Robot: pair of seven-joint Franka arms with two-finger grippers.
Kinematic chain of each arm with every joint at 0, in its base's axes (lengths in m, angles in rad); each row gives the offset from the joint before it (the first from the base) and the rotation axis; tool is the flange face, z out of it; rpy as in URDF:
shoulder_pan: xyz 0 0 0.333 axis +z
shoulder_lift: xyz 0 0 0 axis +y
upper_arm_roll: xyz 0 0 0.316 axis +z
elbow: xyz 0.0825 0 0 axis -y
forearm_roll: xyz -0.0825 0 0.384 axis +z
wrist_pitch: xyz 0 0 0 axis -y
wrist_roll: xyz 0.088 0 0 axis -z
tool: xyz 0 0 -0.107 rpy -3.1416 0 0
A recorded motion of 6 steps. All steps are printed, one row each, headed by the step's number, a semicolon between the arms.
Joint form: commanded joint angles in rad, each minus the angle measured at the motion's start. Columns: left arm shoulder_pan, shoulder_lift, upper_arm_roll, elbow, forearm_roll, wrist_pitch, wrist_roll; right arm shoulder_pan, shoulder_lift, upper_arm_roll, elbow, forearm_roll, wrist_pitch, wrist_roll.
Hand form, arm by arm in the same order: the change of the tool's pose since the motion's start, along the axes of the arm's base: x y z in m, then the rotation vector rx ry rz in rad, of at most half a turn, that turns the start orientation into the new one. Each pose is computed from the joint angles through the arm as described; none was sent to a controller.
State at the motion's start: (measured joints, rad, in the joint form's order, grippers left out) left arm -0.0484 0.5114 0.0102 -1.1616 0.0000 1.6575 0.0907; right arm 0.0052 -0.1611 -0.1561 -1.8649 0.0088 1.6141 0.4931
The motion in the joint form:
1: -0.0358 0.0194 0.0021 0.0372 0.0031 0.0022 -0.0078; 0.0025 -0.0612 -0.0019 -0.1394 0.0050 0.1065 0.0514
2: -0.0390 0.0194 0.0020 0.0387 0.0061 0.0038 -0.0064; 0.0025 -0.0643 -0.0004 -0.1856 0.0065 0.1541 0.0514
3: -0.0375 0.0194 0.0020 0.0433 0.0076 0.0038 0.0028; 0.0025 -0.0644 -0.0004 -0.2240 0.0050 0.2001 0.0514
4: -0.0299 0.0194 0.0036 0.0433 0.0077 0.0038 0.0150; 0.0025 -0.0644 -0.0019 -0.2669 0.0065 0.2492 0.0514
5: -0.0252 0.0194 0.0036 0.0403 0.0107 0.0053 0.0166; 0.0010 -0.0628 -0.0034 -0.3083 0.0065 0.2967 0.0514
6: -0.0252 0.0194 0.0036 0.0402 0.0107 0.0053 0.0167; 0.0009 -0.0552 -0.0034 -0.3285 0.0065 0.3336 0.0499
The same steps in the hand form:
1: 0.0044 -0.0243 0.0043 0.0032 -0.0203 -0.0267; -0.0152 0.0024 -0.0275 0.0066 -0.0266 -0.0516
2: 0.0045 -0.0263 0.0051 0.0059 -0.0235 -0.0317; -0.0159 0.0039 -0.0440 0.0075 -0.0312 -0.0512
3: 0.0049 -0.0252 0.0073 0.0071 -0.0281 -0.0395; -0.0160 0.0042 -0.0584 0.0050 -0.0387 -0.0517
4: 0.0053 -0.0189 0.0073 0.0082 -0.0280 -0.0428; -0.0171 0.0042 -0.0747 0.0057 -0.0449 -0.0545
5: 0.0056 -0.0153 0.0060 0.0113 -0.0266 -0.0400; -0.0187 0.0035 -0.0910 0.0049 -0.0493 -0.0583
6: 0.0056 -0.0153 0.0060 0.0113 -0.0265 -0.0401; -0.0172 0.0035 -0.1010 0.0025 -0.0583 -0.0579

